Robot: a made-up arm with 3 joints.
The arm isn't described. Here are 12 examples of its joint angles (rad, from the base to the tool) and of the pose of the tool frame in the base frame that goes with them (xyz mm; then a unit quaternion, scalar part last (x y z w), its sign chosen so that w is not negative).
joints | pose
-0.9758 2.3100 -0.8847 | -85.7 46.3 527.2 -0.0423 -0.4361 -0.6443 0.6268
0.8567 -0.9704 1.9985 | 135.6 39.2 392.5 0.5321 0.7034 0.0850 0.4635
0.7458 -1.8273 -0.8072 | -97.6 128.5 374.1 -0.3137 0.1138 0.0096 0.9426
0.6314 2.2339 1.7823 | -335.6 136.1 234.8 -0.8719 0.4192 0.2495 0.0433
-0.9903 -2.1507 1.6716 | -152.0 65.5 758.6 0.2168 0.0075 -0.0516 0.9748
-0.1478 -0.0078 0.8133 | -32.6 241.8 380.9 -0.5854 0.5480 0.1839 0.5685
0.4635 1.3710 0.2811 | -243.8 147.0 366.4 0.6924 -0.2209 -0.6867 0.0144
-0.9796 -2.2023 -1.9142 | -56.8 -79.3 537.8 0.9246 0.2719 0.2666 0.0119
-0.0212 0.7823 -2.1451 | 56.8 36.4 352.3 0.2771 0.4759 -0.7557 0.3545
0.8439 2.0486 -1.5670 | -70.0 162.5 297.7 0.0250 0.5660 -0.6470 0.5104
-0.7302 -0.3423 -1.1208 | -74.4 4.6 482.6 0.9098 -0.0125 -0.4134 0.0342
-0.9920 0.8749 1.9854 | 54.7 27.8 279.4 -0.5998 0.5408 -0.5316 0.2553
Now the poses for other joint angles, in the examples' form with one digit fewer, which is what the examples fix.
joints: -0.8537 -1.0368 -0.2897
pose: -69 120 465 -0.879 0.075 0.027 0.471
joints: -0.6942 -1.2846 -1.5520
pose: -55 -44 490 -0.971 -0.193 0.118 0.072
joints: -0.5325 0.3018 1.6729
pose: 65 196 316 -0.503 0.656 -0.236 0.510
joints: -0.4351 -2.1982 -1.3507
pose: -58 -5 414 -0.810 -0.173 -0.251 0.501
